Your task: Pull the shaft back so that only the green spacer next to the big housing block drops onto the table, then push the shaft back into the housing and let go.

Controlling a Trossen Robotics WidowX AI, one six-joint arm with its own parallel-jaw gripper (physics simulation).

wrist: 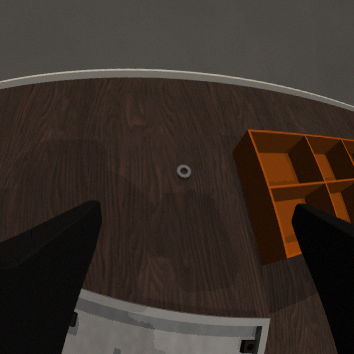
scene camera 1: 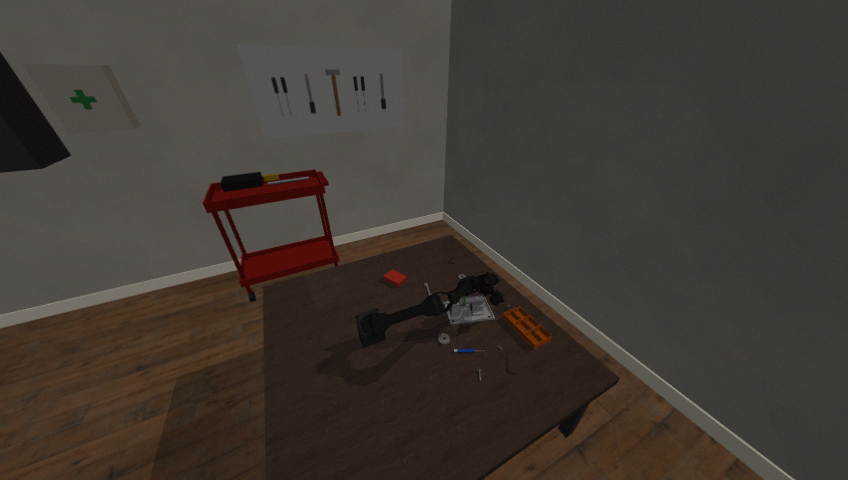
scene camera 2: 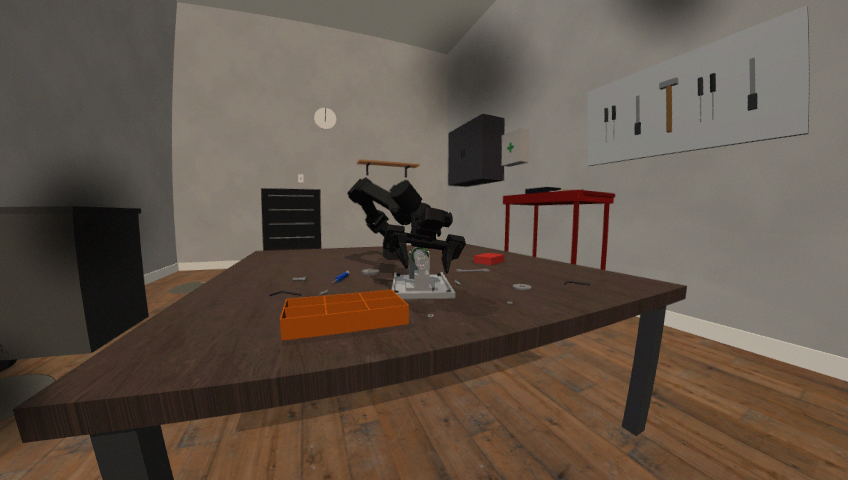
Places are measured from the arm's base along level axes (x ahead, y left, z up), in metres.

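Pixels of known places: gripper, fingertip midpoint: (wrist: 202, 213) (scene camera 2: 427, 270); arm's base, link origin: (scene camera 1: 368, 324).
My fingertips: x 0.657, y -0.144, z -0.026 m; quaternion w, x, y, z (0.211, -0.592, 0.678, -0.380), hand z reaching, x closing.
For each thing: its top centre in the pictures, then the offset to it from my fingertips.
- small green part, top centre: (scene camera 1: 462, 297) dx -0.186, dy +0.068, dz +0.026 m
- orange compartment tray, top centre: (wrist: 343, 179) (scene camera 2: 344, 302) (scene camera 1: 526, 323) dx +0.019, dy -0.177, dz -0.043 m
- small washer, top centre: (wrist: 183, 170) (scene camera 2: 430, 315) dx +0.061, dy -0.023, dz -0.076 m
- red box, top centre: (scene camera 2: 489, 255) (scene camera 1: 395, 276) dx -0.376, dy +0.478, dz -0.048 m
- blue screwdriver, top centre: (scene camera 2: 339, 274) (scene camera 1: 469, 349) dx -0.297, dy -0.141, dz -0.060 m
- grey disc, top centre: (scene camera 2: 370, 270) (scene camera 1: 444, 338) dx -0.361, dy -0.031, dz -0.068 m
The pale grey fixture base (scene camera 1: 471, 320) (scene camera 2: 443, 293) (wrist: 165, 327) lies on the table; its edge shows at the bottom of the wrist view. An upright grey housing block (scene camera 2: 421, 279) stands on it. A small green part (scene camera 1: 463, 300) shows beside the arm in scene camera 1, and a thin green rim shows around the round top of the block in scene camera 2. The shaft and the exact place of the green spacer cannot be made out. My gripper (scene camera 2: 426, 270) (wrist: 202, 213) is open and empty, its fingers spread to either side of the block in scene camera 2.
An orange compartment tray (scene camera 1: 527, 327) (scene camera 2: 345, 321) (wrist: 252, 210) stands near the base. A small washer (scene camera 2: 430, 315) (wrist: 184, 171) lies beyond it. A red box (scene camera 1: 395, 277) (scene camera 2: 489, 258), a blue screwdriver (scene camera 1: 464, 350) (scene camera 2: 340, 276) and a grey disc (scene camera 1: 443, 340) (scene camera 2: 370, 271) lie on the table.
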